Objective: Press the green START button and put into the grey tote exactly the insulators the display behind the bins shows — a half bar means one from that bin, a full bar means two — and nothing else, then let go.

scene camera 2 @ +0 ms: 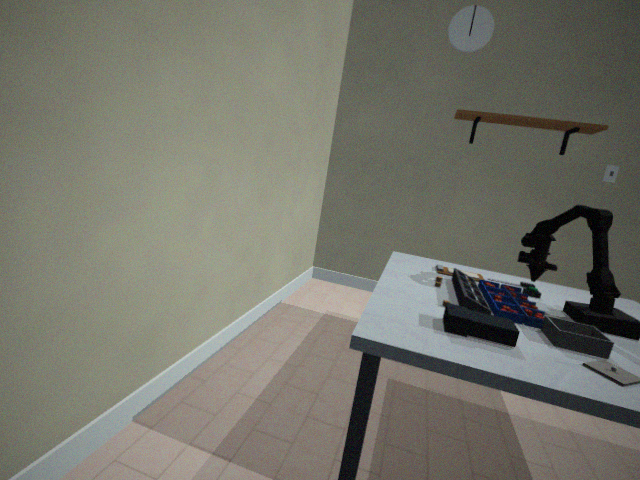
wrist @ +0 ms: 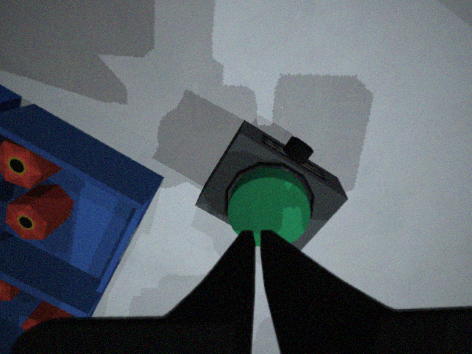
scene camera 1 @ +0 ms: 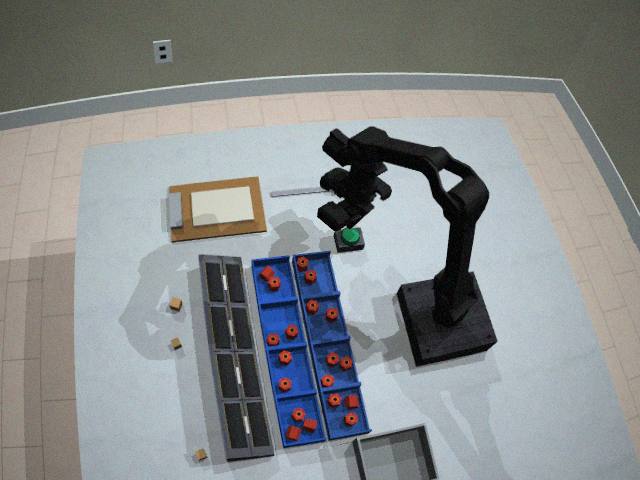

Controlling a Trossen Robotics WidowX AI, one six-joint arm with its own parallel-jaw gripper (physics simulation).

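My gripper (scene camera 1: 351, 226) (scene camera 2: 534, 279) (wrist: 256, 241) is shut and empty, its tips over the near edge of the green START button (scene camera 1: 350, 236) (wrist: 269, 205); whether they touch is unclear. Blue bins (scene camera 1: 295, 395) (wrist: 120, 160) hold red hexagonal insulators (scene camera 1: 285, 357) (wrist: 40, 215), some lying on their sides. The display (scene camera 1: 227, 305) (scene camera 2: 467, 291) behind the bins has dark windows in pairs, with a short white strip between each pair; I cannot read any bars. The grey tote (scene camera 1: 429, 450) (scene camera 2: 576, 339) is partly cut off in scene camera 1; no insulator shows in its visible part.
A clipboard-like brown board (scene camera 1: 217, 232) with a cream sheet and a thin grey rod (scene camera 1: 297, 192) lie at the far side. Small wooden cubes (scene camera 1: 175, 303) lie behind the display. A long black box (scene camera 2: 480, 325) and a flat plate (scene camera 2: 612, 373) are near the tote.
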